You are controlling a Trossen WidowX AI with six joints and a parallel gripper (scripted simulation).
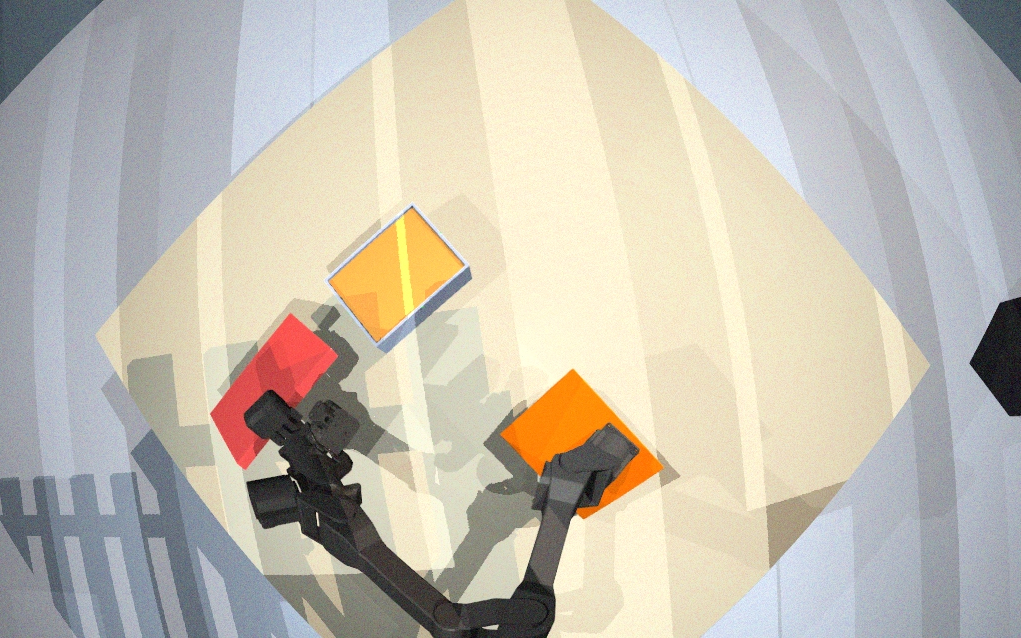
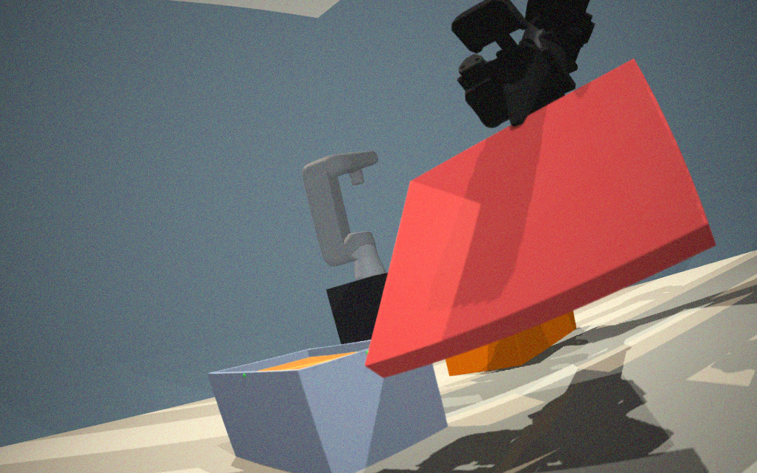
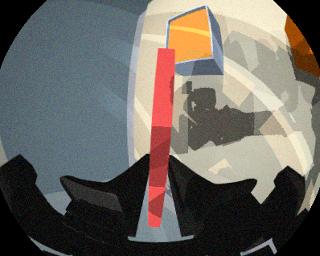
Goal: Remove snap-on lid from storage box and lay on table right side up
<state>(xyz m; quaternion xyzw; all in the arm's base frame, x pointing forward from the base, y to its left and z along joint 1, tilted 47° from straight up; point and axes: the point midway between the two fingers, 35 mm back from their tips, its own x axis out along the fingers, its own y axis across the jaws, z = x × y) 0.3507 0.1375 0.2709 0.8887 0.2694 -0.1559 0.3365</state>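
The red lid lies 6 cm below my gripper tip, 6 cm ahead of it and 1 cm to the left of it. Round my gripper tip: storage box 26 cm to the right, 18 cm below, 5 cm ahead.
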